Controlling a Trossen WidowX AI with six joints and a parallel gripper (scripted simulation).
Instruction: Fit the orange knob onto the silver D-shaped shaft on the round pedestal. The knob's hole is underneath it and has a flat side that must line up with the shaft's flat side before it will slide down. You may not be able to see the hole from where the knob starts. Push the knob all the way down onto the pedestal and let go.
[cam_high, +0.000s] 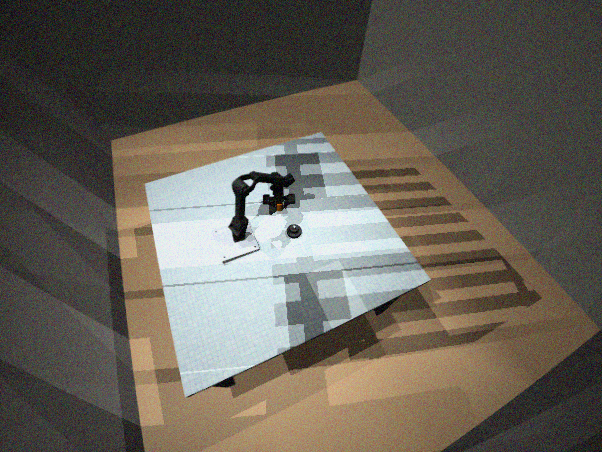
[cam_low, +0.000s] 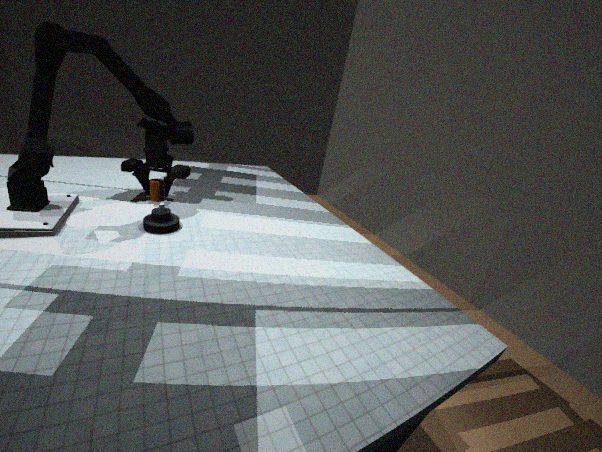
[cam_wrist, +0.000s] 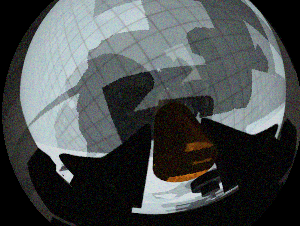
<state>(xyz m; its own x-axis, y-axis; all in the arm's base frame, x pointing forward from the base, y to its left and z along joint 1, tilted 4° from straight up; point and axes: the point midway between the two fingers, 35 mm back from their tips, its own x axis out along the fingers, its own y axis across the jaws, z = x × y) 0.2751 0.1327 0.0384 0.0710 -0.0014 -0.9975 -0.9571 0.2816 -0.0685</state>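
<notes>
Now: gripper tip 3 cm below the orange knob. Round my gripper tip: dark round pedestal (19 cm to the right, 3 cm ahead, 2 cm above).
</notes>
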